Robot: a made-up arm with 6 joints. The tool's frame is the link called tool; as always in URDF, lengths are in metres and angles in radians. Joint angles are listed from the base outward. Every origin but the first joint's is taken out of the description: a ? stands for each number. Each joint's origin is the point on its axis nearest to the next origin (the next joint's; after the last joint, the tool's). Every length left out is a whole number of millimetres.
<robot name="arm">
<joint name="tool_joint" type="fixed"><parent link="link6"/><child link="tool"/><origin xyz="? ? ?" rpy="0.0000 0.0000 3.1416"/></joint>
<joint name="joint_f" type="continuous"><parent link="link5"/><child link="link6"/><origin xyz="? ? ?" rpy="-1.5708 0.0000 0.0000"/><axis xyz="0 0 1"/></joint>
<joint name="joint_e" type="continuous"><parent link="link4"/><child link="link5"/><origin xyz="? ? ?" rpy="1.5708 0.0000 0.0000"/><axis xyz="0 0 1"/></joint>
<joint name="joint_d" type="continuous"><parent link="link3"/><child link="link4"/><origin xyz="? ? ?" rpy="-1.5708 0.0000 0.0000"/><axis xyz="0 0 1"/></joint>
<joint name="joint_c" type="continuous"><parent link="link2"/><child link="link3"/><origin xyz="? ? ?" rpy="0.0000 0.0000 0.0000"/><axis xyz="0 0 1"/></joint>
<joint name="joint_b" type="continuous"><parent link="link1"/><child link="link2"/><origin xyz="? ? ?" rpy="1.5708 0.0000 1.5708"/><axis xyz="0 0 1"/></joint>
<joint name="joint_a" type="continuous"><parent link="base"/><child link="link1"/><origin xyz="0.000 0.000 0.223" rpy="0.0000 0.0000 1.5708"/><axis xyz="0 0 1"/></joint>
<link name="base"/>
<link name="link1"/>
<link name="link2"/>
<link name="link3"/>
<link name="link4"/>
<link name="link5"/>
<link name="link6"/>
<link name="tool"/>
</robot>
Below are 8 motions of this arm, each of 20 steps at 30 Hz.
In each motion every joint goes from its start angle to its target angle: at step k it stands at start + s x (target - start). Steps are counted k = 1, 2, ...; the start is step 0. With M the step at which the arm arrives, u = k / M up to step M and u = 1 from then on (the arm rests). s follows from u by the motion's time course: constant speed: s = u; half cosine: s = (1 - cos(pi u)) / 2; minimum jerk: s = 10 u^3 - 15 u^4 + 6 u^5.
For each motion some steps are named. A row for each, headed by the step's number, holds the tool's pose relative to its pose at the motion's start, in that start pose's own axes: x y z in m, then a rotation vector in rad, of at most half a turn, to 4 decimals.
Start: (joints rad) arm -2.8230 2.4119 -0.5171 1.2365 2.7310 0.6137
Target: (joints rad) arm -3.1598 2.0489 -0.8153 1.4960 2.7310 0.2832
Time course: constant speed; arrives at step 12
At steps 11, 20:
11: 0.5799 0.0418 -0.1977 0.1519 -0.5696 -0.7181
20: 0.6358 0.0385 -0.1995 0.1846 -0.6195 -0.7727

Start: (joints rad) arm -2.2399 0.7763 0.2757 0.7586 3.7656 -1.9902
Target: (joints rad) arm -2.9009 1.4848 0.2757 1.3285 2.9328 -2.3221
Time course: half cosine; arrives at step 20
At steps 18, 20:
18: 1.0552 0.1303 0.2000 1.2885 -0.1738 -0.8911
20: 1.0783 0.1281 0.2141 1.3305 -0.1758 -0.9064

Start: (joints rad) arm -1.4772 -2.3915 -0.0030 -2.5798 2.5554 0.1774
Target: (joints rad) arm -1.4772 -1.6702 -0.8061 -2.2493 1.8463 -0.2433
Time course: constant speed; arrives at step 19
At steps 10, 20:
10: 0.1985 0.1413 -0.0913 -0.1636 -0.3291 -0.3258
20: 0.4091 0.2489 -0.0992 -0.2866 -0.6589 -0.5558

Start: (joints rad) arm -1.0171 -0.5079 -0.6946 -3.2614 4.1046 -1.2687
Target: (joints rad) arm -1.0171 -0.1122 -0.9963 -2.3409 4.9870 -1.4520
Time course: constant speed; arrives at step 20
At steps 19, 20:
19: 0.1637 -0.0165 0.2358 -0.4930 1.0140 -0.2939
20: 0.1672 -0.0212 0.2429 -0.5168 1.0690 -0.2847

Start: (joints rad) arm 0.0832 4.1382 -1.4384 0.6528 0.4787 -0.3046
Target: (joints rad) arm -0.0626 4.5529 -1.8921 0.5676 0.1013 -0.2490
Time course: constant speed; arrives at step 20
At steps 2, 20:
2: 0.0097 0.0078 -0.0275 0.0135 -0.0425 0.0109
20: 0.0447 0.1100 -0.3096 0.1381 -0.4250 0.1074

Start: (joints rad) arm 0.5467 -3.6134 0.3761 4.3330 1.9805 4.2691
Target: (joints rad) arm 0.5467 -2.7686 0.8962 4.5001 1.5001 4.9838
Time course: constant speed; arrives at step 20
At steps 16, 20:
16: -1.0712 -0.1425 -0.2793 0.6337 0.2067 -0.5093
20: -1.3391 -0.0328 -0.2699 0.7475 0.1439 -0.6679

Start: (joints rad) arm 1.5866 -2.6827 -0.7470 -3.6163 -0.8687 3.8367
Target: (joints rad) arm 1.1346 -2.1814 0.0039 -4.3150 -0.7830 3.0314
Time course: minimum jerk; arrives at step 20
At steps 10, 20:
10: 0.6088 -0.0337 0.0618 0.0642 0.4861 -0.7512
20: 1.1816 0.0269 -0.2442 -0.3892 0.8370 -1.5872

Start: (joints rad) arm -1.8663 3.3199 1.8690 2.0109 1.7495 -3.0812
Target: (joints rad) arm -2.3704 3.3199 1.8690 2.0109 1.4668 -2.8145
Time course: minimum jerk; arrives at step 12
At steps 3, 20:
3: 0.0017 0.0196 0.0309 -0.0213 -0.0111 0.0510
20: -0.0553 0.2186 0.2740 -0.2442 -0.0801 0.4633

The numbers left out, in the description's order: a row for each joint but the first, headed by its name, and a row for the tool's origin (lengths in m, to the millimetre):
tool: 0.000 0.000 0.000
joint_f: 0.000 0.176 0.000
joint_e: 0.000 0.000 0.000
joint_d: 0.000 0.591 0.000
joint_c: 0.000 0.813 0.000
joint_b: 0.042 0.000 0.000

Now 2 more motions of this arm.
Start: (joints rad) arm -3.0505 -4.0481 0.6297 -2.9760 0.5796 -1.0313
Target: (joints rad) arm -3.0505 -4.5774 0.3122 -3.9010 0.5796 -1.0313
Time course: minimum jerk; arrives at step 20
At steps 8, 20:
8: 0.2291 0.2334 0.0394 -0.1471 0.2793 -0.2414
20: 0.6776 0.7265 -0.1210 -0.5849 0.6540 -0.8662

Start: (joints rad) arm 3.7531 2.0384 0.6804 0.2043 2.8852 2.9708
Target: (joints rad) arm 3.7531 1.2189 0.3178 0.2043 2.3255 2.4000
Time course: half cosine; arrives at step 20
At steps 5, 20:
5: -0.1326 -0.0529 0.0234 -0.0860 0.2388 -0.0934
20: -0.8261 -0.3098 0.4971 -0.9701 1.4665 -0.5499

